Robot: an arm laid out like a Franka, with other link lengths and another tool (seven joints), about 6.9 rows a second.
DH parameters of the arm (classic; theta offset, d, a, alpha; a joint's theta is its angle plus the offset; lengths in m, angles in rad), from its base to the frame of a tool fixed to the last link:
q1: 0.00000 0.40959 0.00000 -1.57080
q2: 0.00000 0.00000 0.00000 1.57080
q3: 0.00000 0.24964 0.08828 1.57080
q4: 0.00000 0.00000 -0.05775 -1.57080
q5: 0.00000 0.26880 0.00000 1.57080
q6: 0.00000 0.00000 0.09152 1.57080
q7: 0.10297 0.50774 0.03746 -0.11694
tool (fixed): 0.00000 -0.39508 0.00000 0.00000
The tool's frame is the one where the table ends.
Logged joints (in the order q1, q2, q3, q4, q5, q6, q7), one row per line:
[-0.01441, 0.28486, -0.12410, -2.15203, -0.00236, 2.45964, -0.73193]
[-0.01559, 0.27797, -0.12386, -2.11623, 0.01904, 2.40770, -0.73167]
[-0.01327, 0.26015, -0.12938, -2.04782, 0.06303, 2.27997, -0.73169]
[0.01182, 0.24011, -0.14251, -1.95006, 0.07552, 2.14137, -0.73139]
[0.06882, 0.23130, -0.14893, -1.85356, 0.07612, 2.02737, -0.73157]
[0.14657, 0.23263, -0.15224, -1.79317, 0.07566, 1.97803, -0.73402]
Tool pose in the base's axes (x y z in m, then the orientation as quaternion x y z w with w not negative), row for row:
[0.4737, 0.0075, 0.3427, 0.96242, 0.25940, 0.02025, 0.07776]
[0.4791, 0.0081, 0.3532, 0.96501, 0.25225, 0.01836, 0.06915]
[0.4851, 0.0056, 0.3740, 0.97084, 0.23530, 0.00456, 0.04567]
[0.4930, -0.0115, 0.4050, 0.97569, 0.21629, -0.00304, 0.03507]
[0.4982, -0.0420, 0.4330, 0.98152, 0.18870, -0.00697, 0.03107]
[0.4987, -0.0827, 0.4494, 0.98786, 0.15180, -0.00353, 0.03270]
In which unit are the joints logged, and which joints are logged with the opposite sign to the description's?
The joints are logged in radians. Opposite sign: q1.
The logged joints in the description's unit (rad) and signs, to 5 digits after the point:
[0.01441, 0.28486, -0.12410, -2.15203, -0.00236, 2.45964, -0.73193]
[0.01559, 0.27797, -0.12386, -2.11623, 0.01904, 2.40770, -0.73167]
[0.01327, 0.26015, -0.12938, -2.04782, 0.06303, 2.27997, -0.73169]
[-0.01182, 0.24011, -0.14251, -1.95006, 0.07552, 2.14137, -0.73139]
[-0.06882, 0.23130, -0.14893, -1.85356, 0.07612, 2.02737, -0.73157]
[-0.14657, 0.23263, -0.15224, -1.79317, 0.07566, 1.97803, -0.73402]

